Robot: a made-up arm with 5 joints. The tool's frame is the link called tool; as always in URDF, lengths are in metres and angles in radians.
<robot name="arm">
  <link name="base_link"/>
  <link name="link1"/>
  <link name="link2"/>
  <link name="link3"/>
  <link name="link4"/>
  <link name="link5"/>
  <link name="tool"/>
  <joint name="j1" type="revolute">
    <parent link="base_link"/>
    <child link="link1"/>
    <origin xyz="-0.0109 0.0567 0.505" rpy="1.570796 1.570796 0"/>
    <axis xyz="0 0 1"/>
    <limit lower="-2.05" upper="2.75"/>
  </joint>
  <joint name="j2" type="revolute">
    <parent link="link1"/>
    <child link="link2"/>
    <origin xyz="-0.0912 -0.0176 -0.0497" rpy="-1.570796 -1.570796 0"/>
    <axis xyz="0 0 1"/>
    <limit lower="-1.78" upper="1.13"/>
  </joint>
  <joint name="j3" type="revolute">
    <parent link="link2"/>
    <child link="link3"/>
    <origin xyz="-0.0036 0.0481 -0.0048" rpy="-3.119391 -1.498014 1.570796"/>
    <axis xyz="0 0 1"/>
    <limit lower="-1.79" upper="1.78"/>
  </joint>
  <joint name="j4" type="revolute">
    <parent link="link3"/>
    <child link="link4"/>
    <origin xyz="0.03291 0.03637 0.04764" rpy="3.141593 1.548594 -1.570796"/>
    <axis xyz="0 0 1"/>
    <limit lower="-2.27" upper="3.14"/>
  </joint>
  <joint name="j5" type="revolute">
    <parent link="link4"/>
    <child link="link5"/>
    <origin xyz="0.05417 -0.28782 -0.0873" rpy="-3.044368 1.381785 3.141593"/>
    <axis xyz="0 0 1"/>
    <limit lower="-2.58" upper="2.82"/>
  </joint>
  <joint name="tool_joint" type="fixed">
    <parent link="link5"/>
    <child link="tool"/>
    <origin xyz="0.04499 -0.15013 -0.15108" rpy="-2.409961 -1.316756 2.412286"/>
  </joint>
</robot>
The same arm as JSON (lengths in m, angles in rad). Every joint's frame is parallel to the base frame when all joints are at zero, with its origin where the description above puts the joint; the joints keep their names.
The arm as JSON. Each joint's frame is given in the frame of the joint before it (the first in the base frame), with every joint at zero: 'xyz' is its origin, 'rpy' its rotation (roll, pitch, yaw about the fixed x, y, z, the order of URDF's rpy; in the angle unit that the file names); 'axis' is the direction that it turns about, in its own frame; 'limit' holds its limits. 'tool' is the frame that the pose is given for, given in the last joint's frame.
{"units": {"length": "m", "angle": "rad"}, "joints": [{"name": "j1", "type": "revolute", "origin": {"xyz": [-0.0109, 0.0567, 0.505], "rpy": [0.0, 0.0, 0.0]}, "axis": "-y", "limit": {"lower": -2.05, "upper": 2.75}}, {"name": "j2", "type": "revolute", "origin": {"xyz": [-0.0176, 0.0497, 0.0912], "rpy": [0.0, 0.0, 0.0]}, "axis": "+x", "limit": {"lower": -1.78, "upper": 1.13}}, {"name": "j3", "type": "revolute", "origin": {"xyz": [-0.0048, 0.0036, -0.0481], "rpy": [0.0, 0.0, 0.0]}, "axis": [-0.0727, 0.0222, -0.997107], "limit": {"lower": -1.79, "upper": 1.78}}, {"name": "j4", "type": "revolute", "origin": {"xyz": [0.0293, -0.0353, -0.0507], "rpy": [0.0, 0.0, 0.0]}, "axis": "-y", "limit": {"lower": -2.27, "upper": 3.14}}, {"name": "j5", "type": "revolute", "origin": {"xyz": [0.291, 0.0873, 0.0331], "rpy": [0.0, 0.0, 0.0]}, "axis": [0.167901, 0.187001, 0.967905], "limit": {"lower": -2.58, "upper": 2.82}}], "tool": {"origin": {"xyz": [0.122, 0.0132, -0.1798], "rpy": [1.5708, -1.5708, 0.0]}}}
